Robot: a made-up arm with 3 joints. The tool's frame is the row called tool.
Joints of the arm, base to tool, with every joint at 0 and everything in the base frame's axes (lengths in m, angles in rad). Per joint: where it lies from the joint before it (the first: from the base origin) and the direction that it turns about. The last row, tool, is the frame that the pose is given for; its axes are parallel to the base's.
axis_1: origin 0 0 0.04 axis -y
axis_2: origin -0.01 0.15 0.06 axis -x
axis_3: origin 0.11 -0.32 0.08 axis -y
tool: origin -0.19 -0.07 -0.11
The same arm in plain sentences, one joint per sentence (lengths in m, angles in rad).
The arm has three revolute joints in a row. What follows holds with every joint at zero, and every direction is one of the base frame's. The first joint lies 0.04 m along +z from the base frame's origin and rotates about -y. The second joint lies 0.01 m along -x and 0.15 m along +y and 0.06 m along +z from the first joint and rotates about -x. The third joint lies 0.11 m along +x and 0.32 m along -y and 0.08 m along +z from the second joint and rotates about -y. The tool frame, which is the frame that the pose is given for, lies 0.19 m along -x and 0.07 m along -y and 0.11 m along -z from the third joint; its axes are parallel to the base frame's.
